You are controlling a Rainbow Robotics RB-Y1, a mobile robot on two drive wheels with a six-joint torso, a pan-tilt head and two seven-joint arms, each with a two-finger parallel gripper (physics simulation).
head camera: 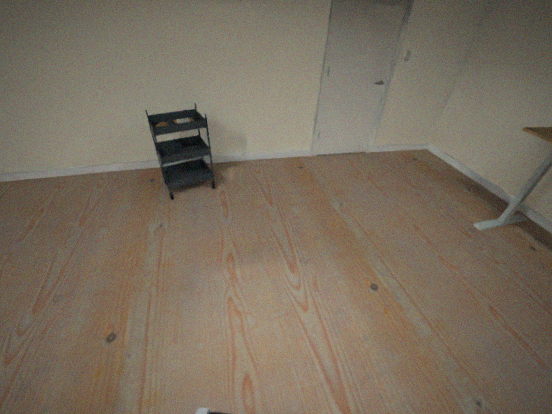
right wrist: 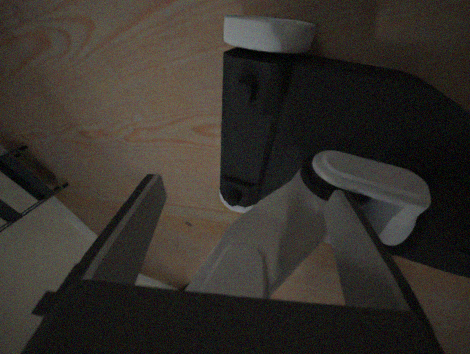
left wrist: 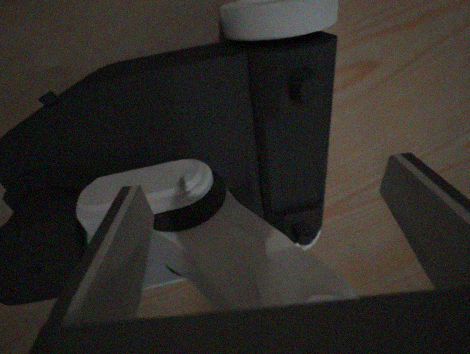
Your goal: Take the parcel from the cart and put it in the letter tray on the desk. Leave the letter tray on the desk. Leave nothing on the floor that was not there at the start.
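Note:
The dark three-tier cart stands against the far wall, left of centre in the head view. A small brown thing and a whitish thing lie in its top tray; they are too small to tell which is the parcel. Part of a dark frame, probably the cart, shows at the left edge of the right wrist view. Part of the desk shows at the right edge of the head view; the letter tray does not show. My left gripper and right gripper are open and empty, beside my base, far from the cart.
A grey door is in the far wall, right of the cart. The desk's pale leg and foot stand on the floor by the right wall. My dark base is below the grippers.

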